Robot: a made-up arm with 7 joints. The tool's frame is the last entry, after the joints. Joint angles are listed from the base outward.
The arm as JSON. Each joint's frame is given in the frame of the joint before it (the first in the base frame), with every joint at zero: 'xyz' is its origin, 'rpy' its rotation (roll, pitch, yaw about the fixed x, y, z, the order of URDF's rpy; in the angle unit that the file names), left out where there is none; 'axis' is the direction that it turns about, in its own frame. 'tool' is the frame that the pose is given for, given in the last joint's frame.
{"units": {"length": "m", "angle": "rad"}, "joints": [
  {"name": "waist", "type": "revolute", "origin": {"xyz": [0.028, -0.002, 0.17]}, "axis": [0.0, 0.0, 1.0]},
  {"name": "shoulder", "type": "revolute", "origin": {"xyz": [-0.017, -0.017, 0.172], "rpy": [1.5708, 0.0, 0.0]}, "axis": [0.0, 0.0, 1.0]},
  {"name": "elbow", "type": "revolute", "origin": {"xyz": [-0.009, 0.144, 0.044], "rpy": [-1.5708, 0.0, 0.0]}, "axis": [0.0, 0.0, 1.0]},
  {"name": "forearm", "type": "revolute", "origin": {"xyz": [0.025, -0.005, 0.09], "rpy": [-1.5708, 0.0, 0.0]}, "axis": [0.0, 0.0, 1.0]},
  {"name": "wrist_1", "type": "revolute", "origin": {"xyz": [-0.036, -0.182, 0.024], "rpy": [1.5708, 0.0, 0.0]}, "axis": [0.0, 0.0, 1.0]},
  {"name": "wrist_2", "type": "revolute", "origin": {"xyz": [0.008, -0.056, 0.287], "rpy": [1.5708, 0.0, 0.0]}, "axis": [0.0, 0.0, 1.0]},
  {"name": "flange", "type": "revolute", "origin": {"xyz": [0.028, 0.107, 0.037], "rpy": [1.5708, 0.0, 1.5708]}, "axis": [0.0, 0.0, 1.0]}
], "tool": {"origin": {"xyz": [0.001, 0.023, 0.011], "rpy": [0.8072, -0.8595, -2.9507]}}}
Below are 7 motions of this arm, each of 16 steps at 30 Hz.
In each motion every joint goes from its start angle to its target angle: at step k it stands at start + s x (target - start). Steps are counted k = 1, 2, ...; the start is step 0. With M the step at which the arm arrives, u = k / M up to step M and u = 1 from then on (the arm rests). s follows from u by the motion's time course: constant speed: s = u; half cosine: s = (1 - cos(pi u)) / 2; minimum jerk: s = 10 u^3 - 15 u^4 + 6 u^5.
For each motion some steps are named. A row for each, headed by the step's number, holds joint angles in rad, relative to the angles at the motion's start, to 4 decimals.
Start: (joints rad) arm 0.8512 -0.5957 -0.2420 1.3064 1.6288 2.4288 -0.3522
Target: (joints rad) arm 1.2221 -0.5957 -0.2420 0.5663 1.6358 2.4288 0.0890
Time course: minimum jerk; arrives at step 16
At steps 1, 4, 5, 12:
1: 0.0008 0.0000 0.0000 -0.0016 0.0000 0.0000 0.0010
4: 0.0384 0.0000 0.0000 -0.0766 0.0007 0.0000 0.0457
5: 0.0668 0.0000 0.0000 -0.1332 0.0013 0.0000 0.0794
12: 0.3325 0.0000 0.0000 -0.6635 0.0063 0.0000 0.3955

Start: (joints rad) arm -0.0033 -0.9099 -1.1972 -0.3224 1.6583 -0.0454 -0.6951
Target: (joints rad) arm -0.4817 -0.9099 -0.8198 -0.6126 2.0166 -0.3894 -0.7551
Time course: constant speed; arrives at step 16
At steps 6, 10, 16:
6: -0.1794 0.0000 0.1415 -0.1088 0.1344 -0.1290 -0.0225
10: -0.2990 0.0000 0.2359 -0.1814 0.2239 -0.2150 -0.0375
16: -0.4784 0.0000 0.3774 -0.2902 0.3583 -0.3440 -0.0600

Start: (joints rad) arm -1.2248 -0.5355 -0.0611 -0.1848 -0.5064 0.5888 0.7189
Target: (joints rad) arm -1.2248 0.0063 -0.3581 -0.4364 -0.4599 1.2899 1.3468
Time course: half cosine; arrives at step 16
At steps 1, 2, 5, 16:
1: 0.0000 0.0052 -0.0029 -0.0024 0.0004 0.0067 0.0060
2: 0.0000 0.0206 -0.0113 -0.0096 0.0018 0.0267 0.0239
5: 0.0000 0.1204 -0.0660 -0.0559 0.0103 0.1558 0.1395
16: 0.0000 0.5418 -0.2970 -0.2516 0.0465 0.7011 0.6279

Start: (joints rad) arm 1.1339 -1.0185 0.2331 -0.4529 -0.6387 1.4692 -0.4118
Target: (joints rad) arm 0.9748 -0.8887 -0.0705 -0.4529 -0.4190 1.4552 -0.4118
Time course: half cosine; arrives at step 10
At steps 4, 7, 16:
4: -0.0550 0.0448 -0.1049 0.0000 0.0759 -0.0048 0.0000
7: -0.1263 0.1030 -0.2410 0.0000 0.1744 -0.0111 0.0000
16: -0.1591 0.1298 -0.3036 0.0000 0.2197 -0.0140 0.0000

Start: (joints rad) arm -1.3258 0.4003 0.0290 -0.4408 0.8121 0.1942 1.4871
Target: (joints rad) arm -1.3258 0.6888 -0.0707 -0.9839 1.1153 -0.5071 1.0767
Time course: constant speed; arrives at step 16
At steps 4, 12, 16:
4: 0.0000 0.0721 -0.0249 -0.1358 0.0758 -0.1753 -0.1026
12: 0.0000 0.2164 -0.0748 -0.4073 0.2274 -0.5260 -0.3078
16: 0.0000 0.2885 -0.0997 -0.5431 0.3032 -0.7013 -0.4104

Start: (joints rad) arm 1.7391 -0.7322 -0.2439 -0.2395 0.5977 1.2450 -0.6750
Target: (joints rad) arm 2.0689 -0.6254 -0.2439 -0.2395 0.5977 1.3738 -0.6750
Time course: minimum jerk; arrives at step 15
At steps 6, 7, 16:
6: 0.1047 0.0339 0.0000 0.0000 0.0000 0.0409 0.0000
7: 0.1443 0.0467 0.0000 0.0000 0.0000 0.0564 0.0000
16: 0.3298 0.1068 0.0000 0.0000 0.0000 0.1288 0.0000

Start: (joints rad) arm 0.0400 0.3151 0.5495 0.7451 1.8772 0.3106 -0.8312
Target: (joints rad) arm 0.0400 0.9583 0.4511 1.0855 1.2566 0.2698 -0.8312
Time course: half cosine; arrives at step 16
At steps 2, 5, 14, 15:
2: 0.0000 0.0245 -0.0037 0.0130 -0.0236 -0.0016 0.0000
5: 0.0000 0.1429 -0.0219 0.0756 -0.1379 -0.0091 0.0000
14: 0.0000 0.6187 -0.0947 0.3274 -0.5970 -0.0392 0.0000
15: 0.0000 0.6370 -0.0975 0.3371 -0.6146 -0.0404 0.0000

